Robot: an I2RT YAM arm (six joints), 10 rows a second.
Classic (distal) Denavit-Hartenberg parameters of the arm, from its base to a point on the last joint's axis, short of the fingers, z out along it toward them. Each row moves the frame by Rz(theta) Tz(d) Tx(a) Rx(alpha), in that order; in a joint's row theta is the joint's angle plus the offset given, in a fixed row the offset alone. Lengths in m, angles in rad.
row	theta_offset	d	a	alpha
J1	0	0.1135	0.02	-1.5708
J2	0	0	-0.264	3.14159
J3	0.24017	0	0.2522	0
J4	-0.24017	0	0.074	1.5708
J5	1.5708	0	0	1.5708
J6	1.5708	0.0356	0	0
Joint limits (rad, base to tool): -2.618..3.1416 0..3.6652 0..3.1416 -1.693..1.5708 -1.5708..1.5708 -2.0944..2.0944
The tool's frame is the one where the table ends.
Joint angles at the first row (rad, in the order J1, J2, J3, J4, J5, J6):
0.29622, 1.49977, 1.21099, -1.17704, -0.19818, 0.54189
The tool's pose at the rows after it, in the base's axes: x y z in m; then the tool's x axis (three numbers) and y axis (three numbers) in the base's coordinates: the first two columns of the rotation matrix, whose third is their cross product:
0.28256 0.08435 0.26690 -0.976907 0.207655 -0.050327 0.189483 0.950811 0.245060
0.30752 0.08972 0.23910 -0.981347 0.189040 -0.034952 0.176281 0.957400 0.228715
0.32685 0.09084 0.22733 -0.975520 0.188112 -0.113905 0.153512 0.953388 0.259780
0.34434 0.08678 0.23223 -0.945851 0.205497 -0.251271 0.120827 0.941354 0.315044
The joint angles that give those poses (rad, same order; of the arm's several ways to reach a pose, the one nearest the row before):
0.26646, 1.59094, 1.33880, -1.15913, -0.19703, 0.48543
0.26265, 1.70424, 1.35251, -1.08547, -0.19207, 0.46179
0.25120, 1.74851, 1.35064, -0.95618, -0.19055, 0.44728
0.22755, 1.74851, 1.35102, -0.80436, -0.19398, 0.43507

